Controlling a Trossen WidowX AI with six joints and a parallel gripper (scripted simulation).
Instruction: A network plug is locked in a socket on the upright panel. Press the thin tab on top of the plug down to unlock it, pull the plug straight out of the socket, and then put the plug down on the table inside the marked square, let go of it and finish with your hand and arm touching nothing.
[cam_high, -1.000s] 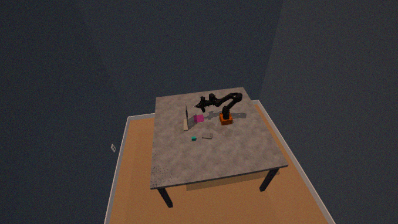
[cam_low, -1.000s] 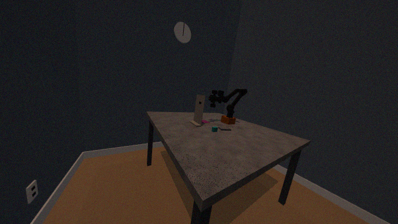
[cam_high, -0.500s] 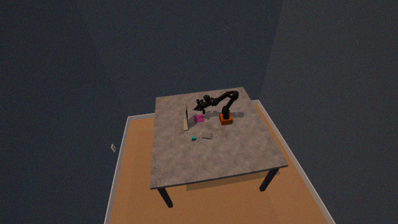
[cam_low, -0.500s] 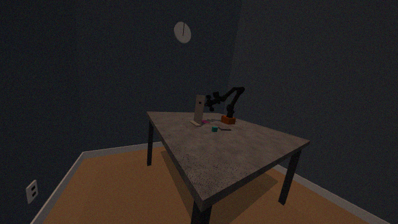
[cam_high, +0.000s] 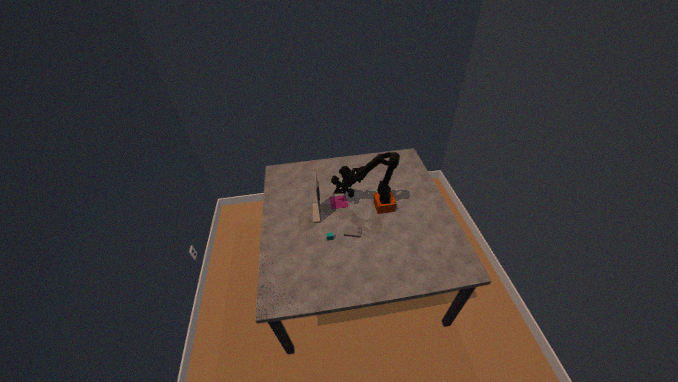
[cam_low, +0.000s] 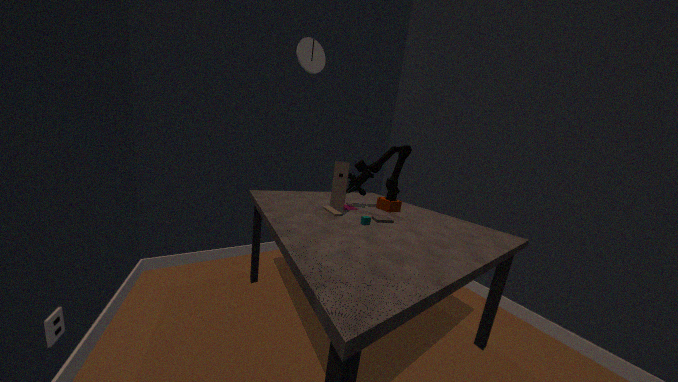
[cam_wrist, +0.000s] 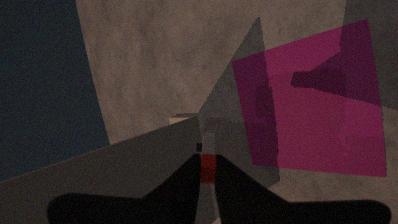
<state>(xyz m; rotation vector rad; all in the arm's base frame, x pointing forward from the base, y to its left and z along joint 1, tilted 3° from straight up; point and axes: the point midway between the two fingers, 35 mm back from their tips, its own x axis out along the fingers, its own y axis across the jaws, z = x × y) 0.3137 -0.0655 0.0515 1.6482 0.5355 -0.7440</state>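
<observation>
Now: gripper tip 10 cm above the magenta marked square, 2 cm past it and 1 cm to the left of it. From my gripper tip the other things lie so: flat grey slab (27 cm to the left, 11 cm behind, 10 cm below); then network plug (right at my gripper tip); then upright panel (11 cm ahead, 9 cm to the left, 3 cm above).
</observation>
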